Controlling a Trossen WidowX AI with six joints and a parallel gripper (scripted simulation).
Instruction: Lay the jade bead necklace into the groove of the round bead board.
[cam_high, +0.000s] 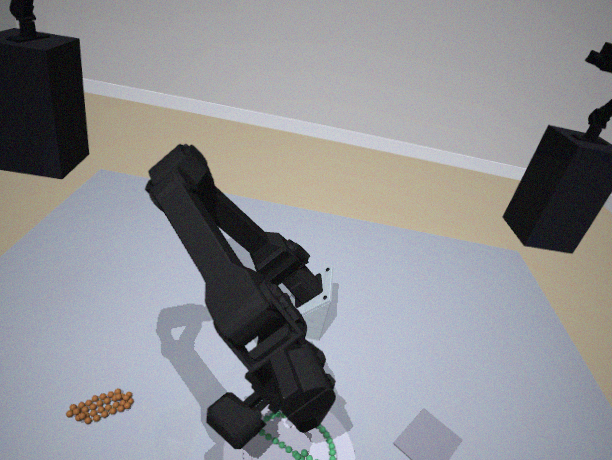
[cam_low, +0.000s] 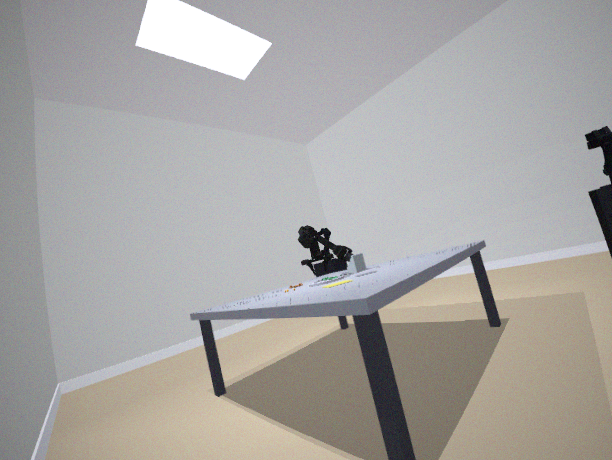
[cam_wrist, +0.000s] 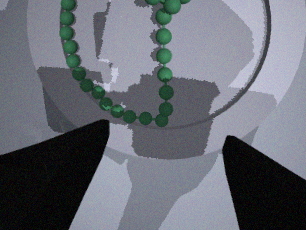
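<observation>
Now: the round bead board 5 cm to the left of my gripper tip, 4 cm below it and 3 cm ahead of it. Also, from my gripper tip: yellow strip: 27 cm to the left, 22 cm ahead, 5 cm below; then flat grey square: 28 cm to the left, 5 cm below, 2 cm behind.
</observation>
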